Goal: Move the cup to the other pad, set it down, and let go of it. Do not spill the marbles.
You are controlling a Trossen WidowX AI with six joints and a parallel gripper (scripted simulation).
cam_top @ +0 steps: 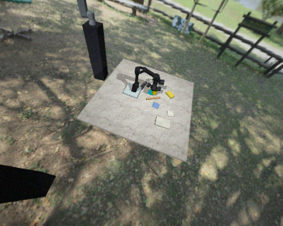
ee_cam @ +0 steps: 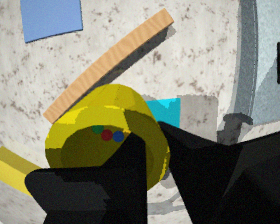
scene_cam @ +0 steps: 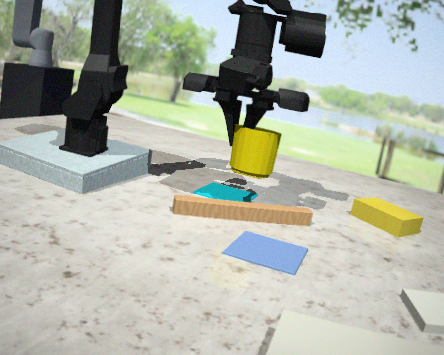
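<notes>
Right now my gripper tip is 4 cm short of the wooden bar, 5 cm to the left of it and 9 cm above it. Also, from my gripper tip: yellow cup: 2 cm ahead; blue pad: 9 cm ahead, 15 cm to the right, 10 cm below.
</notes>
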